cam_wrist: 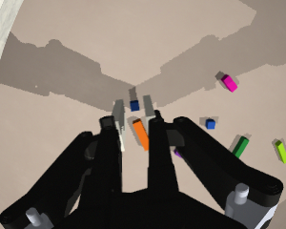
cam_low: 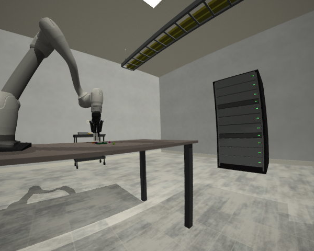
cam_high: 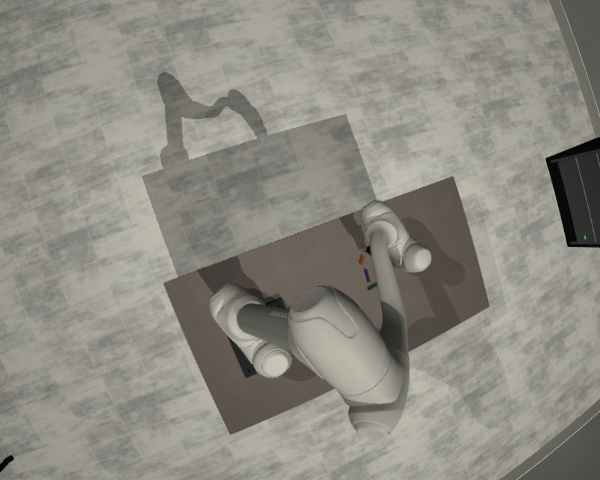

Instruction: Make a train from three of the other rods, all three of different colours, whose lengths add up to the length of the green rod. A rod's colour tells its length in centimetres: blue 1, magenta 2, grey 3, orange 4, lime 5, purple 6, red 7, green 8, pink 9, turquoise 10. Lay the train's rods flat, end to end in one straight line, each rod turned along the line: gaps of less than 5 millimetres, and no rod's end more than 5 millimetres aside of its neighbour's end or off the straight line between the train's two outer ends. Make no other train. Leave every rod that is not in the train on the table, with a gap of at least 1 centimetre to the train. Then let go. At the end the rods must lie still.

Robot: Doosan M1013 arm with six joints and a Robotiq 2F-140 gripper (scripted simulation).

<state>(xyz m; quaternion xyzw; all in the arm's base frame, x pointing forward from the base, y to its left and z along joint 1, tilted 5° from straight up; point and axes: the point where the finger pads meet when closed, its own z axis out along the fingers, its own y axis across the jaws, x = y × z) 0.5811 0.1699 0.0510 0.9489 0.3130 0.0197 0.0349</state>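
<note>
Now: the orange rod 30 mm behind my hand, 30 mm to the right of it and 50 mm below it. Also, from my hand: magenta rod 80 mm ahead, 90 mm to the right, 50 mm below; purple rod 30 mm behind, 110 mm to the right, 50 mm below; green rod 10 mm behind, 170 mm to the right, 50 mm below.
</note>
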